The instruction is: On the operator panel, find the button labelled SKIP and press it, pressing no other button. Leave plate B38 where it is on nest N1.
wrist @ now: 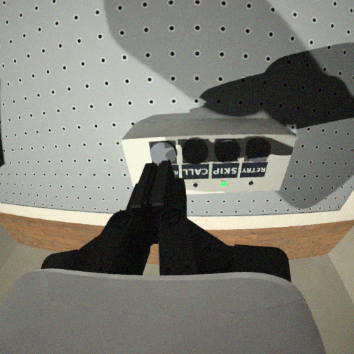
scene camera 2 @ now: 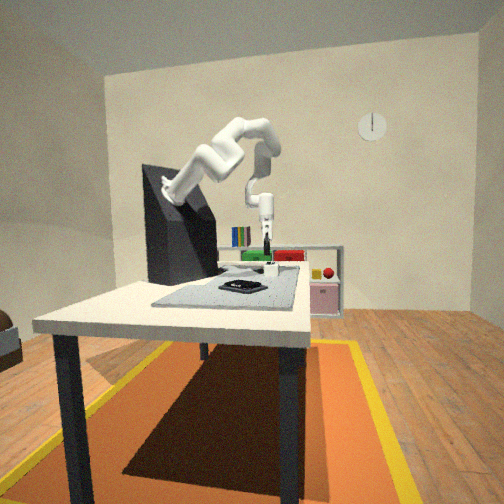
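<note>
The operator panel (scene camera 2: pixel 271 271) (wrist: pixel 132 160) is a pale box with a row of round buttons. In the wrist view its labels are upside down. The SKIP button (wrist: pixel 227 150) is dark, in shadow, between the CALL button (wrist: pixel 195 150) and the RETRY button (wrist: pixel 258 148). A green lamp (wrist: pixel 224 184) is lit by the SKIP label (wrist: pixel 225 171). My gripper (scene camera 2: pixel 267 254) (wrist: pixel 163 178) is shut and empty, above the panel; its tips overlap the lower edge of the leftmost button (wrist: pixel 161 150) and hide most of its label. A dark plate or nest (scene camera 2: pixel 243 286) lies nearer the scene camera; its markings are unreadable.
A grey perforated mat (scene camera 2: pixel 200 297) (wrist: pixel 65 100) lies on the white table (scene camera 2: pixel 100 310). The tall dark arm mount (scene camera 2: pixel 172 245) stands at the table's left side. A shelf unit (scene camera 2: pixel 341 280) with coloured boxes stands behind the table.
</note>
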